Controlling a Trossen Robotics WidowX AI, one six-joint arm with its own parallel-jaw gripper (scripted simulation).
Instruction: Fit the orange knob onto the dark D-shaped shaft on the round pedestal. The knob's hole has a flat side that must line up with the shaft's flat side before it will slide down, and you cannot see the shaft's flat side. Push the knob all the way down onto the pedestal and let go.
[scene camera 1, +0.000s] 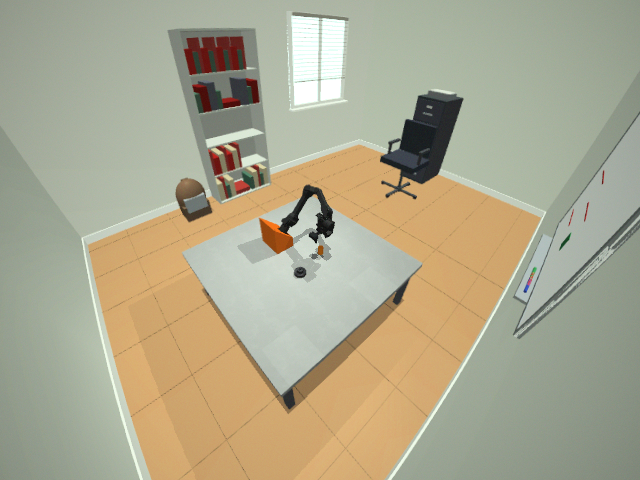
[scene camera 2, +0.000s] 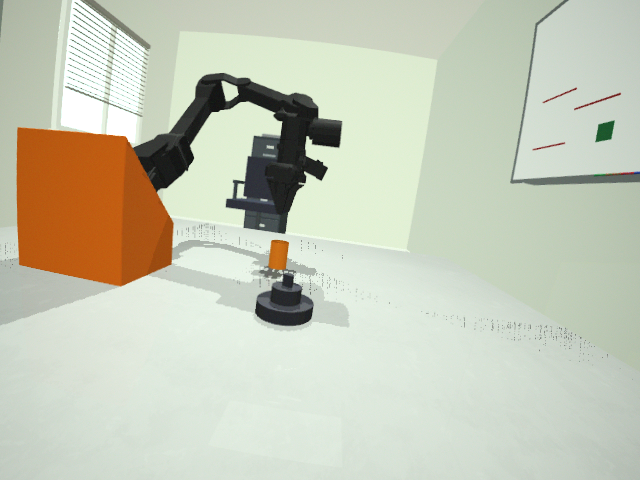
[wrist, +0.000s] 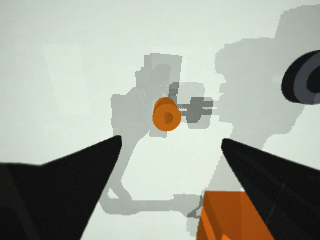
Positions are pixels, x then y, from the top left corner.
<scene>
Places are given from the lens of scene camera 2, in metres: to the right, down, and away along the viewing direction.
my gripper (scene camera 2: 283, 213): -0.08, -0.06, 0.64
pedestal (scene camera 2: 284, 305): -0.05, 0.09, 0.40
</scene>
